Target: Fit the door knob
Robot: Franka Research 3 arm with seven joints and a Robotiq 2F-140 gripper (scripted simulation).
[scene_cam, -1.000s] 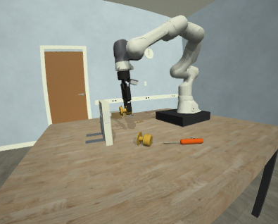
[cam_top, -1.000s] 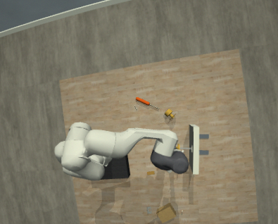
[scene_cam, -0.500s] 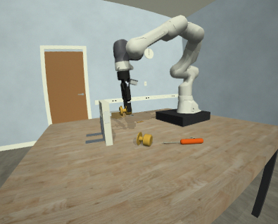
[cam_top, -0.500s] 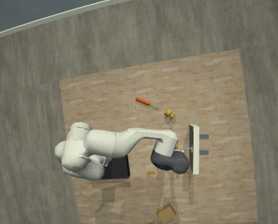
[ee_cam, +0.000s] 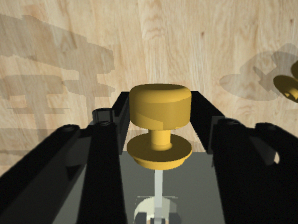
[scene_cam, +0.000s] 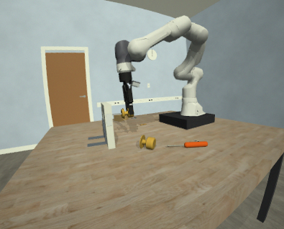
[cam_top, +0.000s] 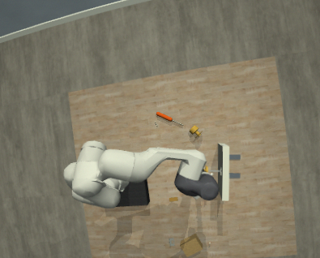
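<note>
My hand is 40 mm short of the brass door knob, 10 mm to the left of it and 20 mm above it. Round my hand: brass knob 20 mm ahead, 220 mm to the left, 140 mm below; screw 230 mm behind, 310 mm to the left, 170 mm below; cardboard box 130 mm behind, 520 mm to the right, 140 mm below.
</note>
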